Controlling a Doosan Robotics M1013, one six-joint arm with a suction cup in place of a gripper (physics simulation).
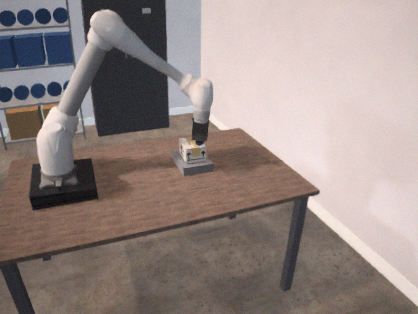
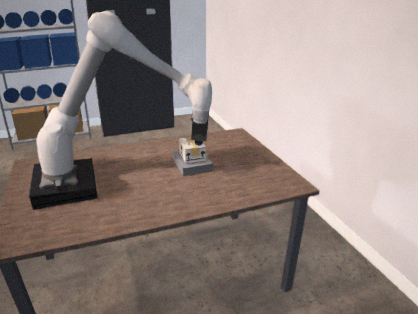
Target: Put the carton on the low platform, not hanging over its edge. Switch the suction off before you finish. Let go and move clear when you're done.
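Pixels of known places: hand, its tool point: (image 1: 198, 145) (image 2: 198, 145); arm's base, origin of its link: (image 1: 59, 177) (image 2: 59, 177).
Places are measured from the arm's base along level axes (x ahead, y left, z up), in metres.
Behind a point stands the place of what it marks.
The carton (image 1: 195, 155) @(x 0.708, y -0.051, z 0.021 m) (image 2: 195, 155) @(x 0.711, y -0.051, z 0.020 m), white with a tan tape strip and black arrows on its side, sits upright on the low grey platform (image 1: 198, 169) @(x 0.713, y -0.083, z -0.050 m) (image 2: 198, 169) @(x 0.716, y -0.083, z -0.051 m) near the far edge of the table. Its base shows no overhang past the platform's near edge; its far side is hidden. My suction gripper (image 1: 199, 143) @(x 0.745, y -0.004, z 0.052 m) (image 2: 199, 143) @(x 0.745, y -0.004, z 0.052 m) points straight down, with its blue cup against the carton's top, towards the right of it. The cup is in contact with the carton and I take it to be holding it.
The wooden table (image 1: 150, 200) @(x 0.404, y -0.246, z -0.077 m) (image 2: 150, 200) @(x 0.410, y -0.251, z -0.076 m) carries the black arm base (image 1: 65, 196) @(x 0.021, y -0.142, z -0.032 m) (image 2: 65, 195) @(x 0.024, y -0.141, z -0.030 m) at the left. A pale wall (image 1: 310, 75) (image 2: 310, 75) stands to the right. A dark cabinet (image 1: 130, 75) (image 2: 135, 75) and shelves with blue bins (image 1: 29, 50) (image 2: 35, 51) stand behind.
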